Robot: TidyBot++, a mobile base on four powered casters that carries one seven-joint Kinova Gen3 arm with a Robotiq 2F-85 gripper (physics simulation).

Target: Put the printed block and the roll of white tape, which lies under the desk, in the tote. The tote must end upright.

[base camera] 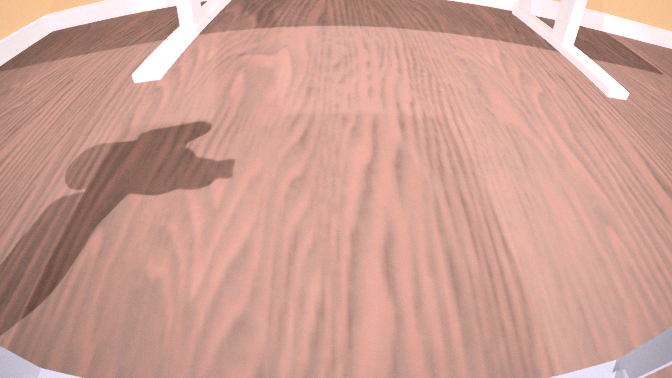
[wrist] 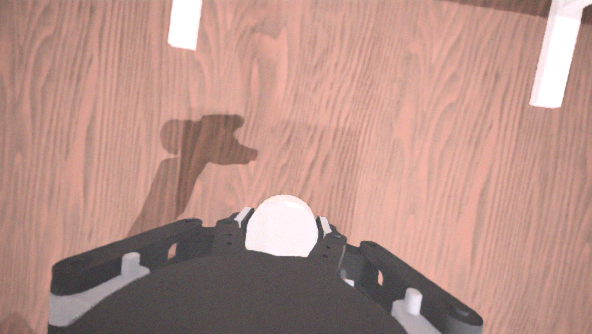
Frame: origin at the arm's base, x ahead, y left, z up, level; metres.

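Where they show: gripper, fingertip midpoint: (wrist: 284,224).
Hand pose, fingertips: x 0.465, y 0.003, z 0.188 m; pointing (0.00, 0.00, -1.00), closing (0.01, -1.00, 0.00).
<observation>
After its pixels a point has its place.
The roll of white tape (wrist: 282,227) @(x 0.470, y 0.004, z 0.212 m) shows in the wrist view as a white round shape at the lower middle, between the two fingertips. My gripper (wrist: 284,224) @(x 0.465, y 0.003, z 0.188 m) is shut on it, with one finger pad on each side, and holds it well above the wooden floor. The gripper does not show in the base camera view, but the arm's shadow lies on the floor at the left there. The printed block and the tote do not show in either view.
White desk feet stand on the wooden floor (base camera: 350,225) @(x 0.398, y -0.027, z -0.397 m) (wrist: 430,210) @(x 0.395, y -0.499, z -0.396 m): a left foot (base camera: 165,59) (wrist: 185,25) and a right foot (base camera: 595,72) (wrist: 554,60). A white baseboard (base camera: 100,14) @(x 1.588, y 1.052, z -0.368 m) runs along the wall at the back left.
</observation>
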